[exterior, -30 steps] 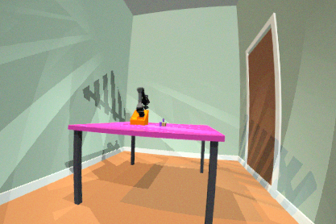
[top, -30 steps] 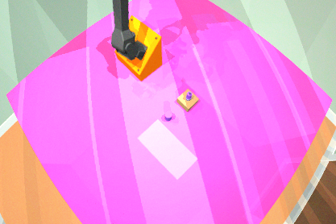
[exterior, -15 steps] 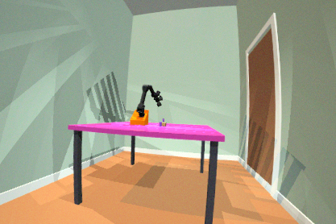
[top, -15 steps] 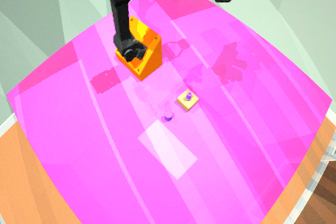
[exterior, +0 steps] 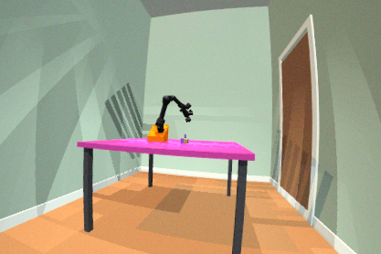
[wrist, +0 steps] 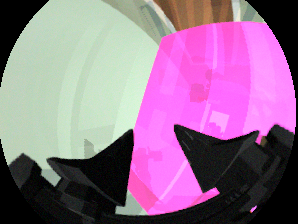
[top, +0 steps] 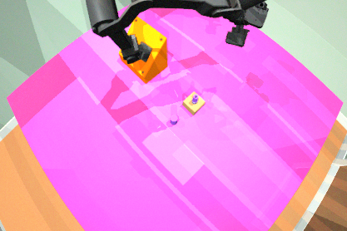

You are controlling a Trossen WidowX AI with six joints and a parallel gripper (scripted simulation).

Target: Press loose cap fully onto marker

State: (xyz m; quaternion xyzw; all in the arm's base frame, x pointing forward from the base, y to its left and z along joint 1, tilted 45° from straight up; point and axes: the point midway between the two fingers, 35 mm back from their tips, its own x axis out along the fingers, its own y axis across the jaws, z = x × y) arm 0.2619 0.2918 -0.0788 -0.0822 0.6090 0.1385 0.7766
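Now: gripper tip 39 cm to the left of the purple cap and 24 cm above it. Also, from my gripper tip: holder block 28 cm to the right, 24 cm below, 1 cm ahead; then purple marker 28 cm to the right, 19 cm below, 1 cm ahead.
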